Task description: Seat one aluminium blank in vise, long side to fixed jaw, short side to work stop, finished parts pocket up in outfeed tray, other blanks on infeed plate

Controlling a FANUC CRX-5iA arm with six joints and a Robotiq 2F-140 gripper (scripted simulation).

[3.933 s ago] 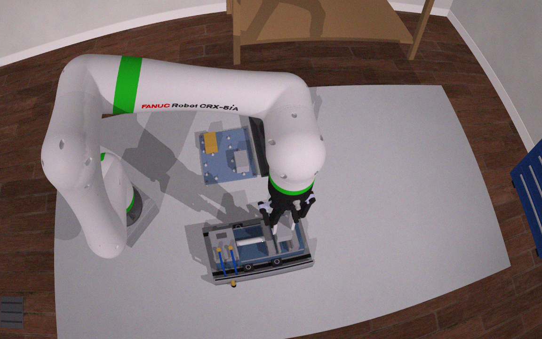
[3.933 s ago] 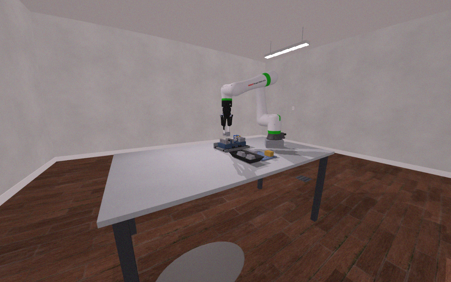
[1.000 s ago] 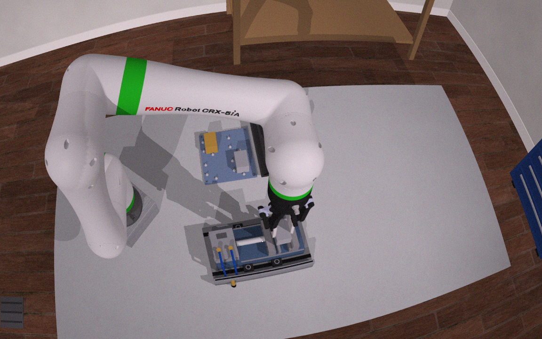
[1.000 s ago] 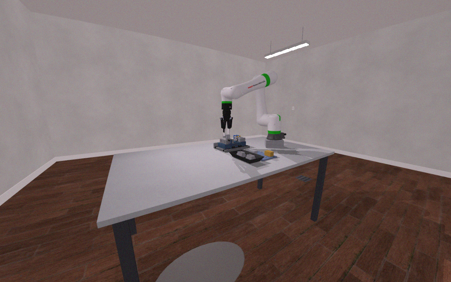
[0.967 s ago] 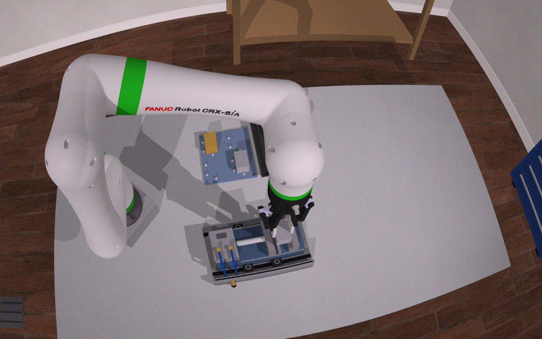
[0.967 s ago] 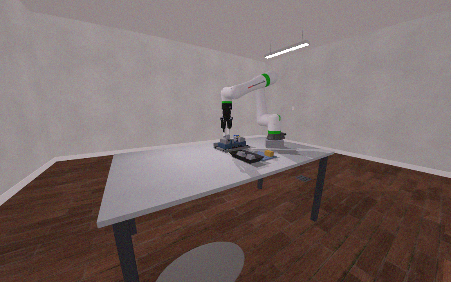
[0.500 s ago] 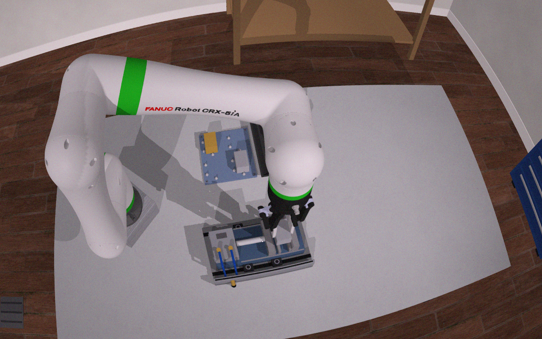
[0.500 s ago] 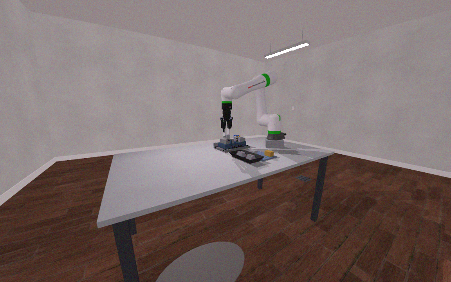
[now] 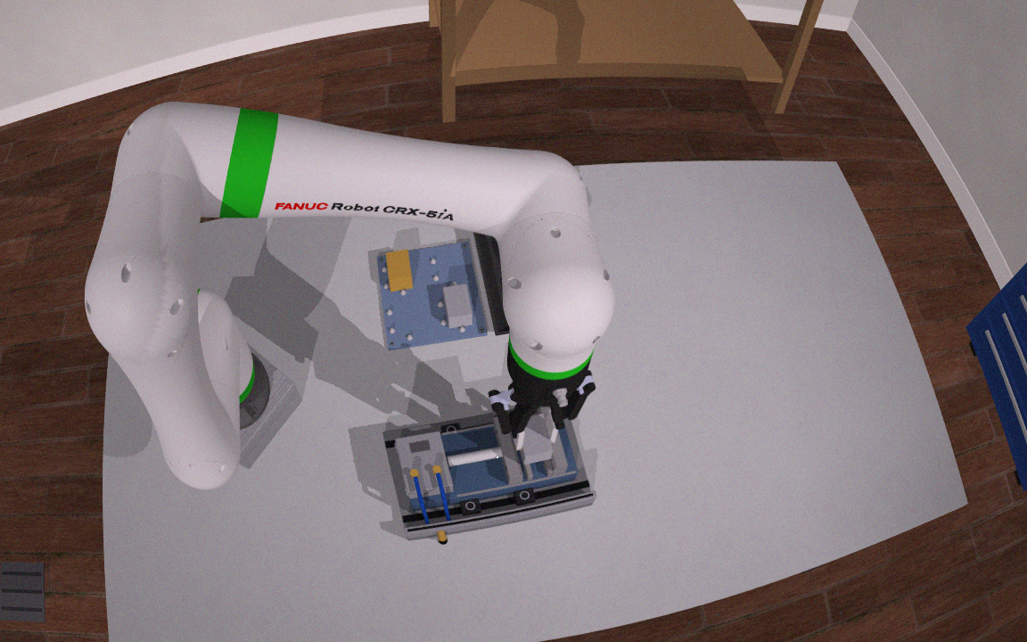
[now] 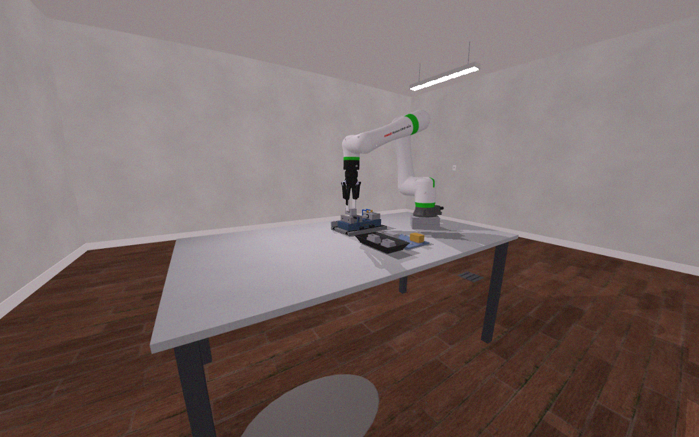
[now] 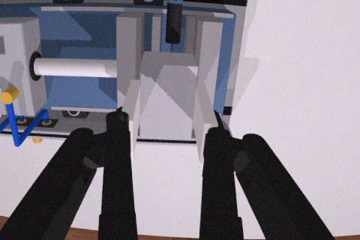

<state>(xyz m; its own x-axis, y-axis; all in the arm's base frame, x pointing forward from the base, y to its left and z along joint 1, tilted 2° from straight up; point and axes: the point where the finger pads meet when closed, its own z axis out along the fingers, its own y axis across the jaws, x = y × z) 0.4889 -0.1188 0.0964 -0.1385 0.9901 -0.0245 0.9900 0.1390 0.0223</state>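
Right now my hand is 5 cm to the right of the dark work stop rod and 7 cm above it. The rest, counted from my hand: fixed jaw 3 cm ahead, 1 cm to the left, 8 cm below; then white piston rod 9 cm behind, 1 cm to the right, 8 cm below; then moving jaw 3 cm behind, 8 cm below.
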